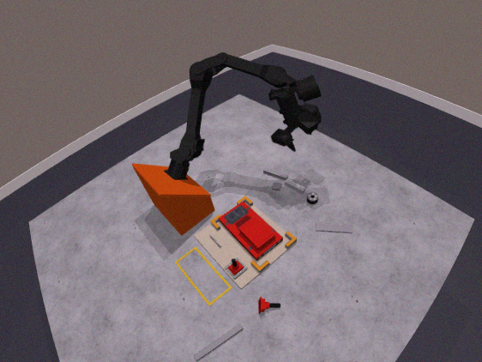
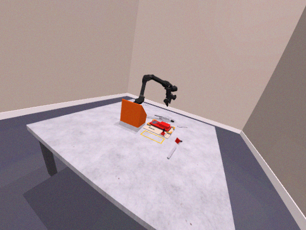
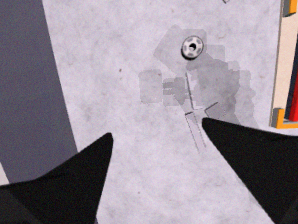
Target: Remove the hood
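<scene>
My gripper tip is 6 cm short of the red hood, 32 cm to the left of it and 12 cm above it. Round my gripper tip: beige base plate: 3 cm ahead, 33 cm to the right, 15 cm below; small wheel: 10 cm ahead, 8 cm to the right, 15 cm below.
</scene>
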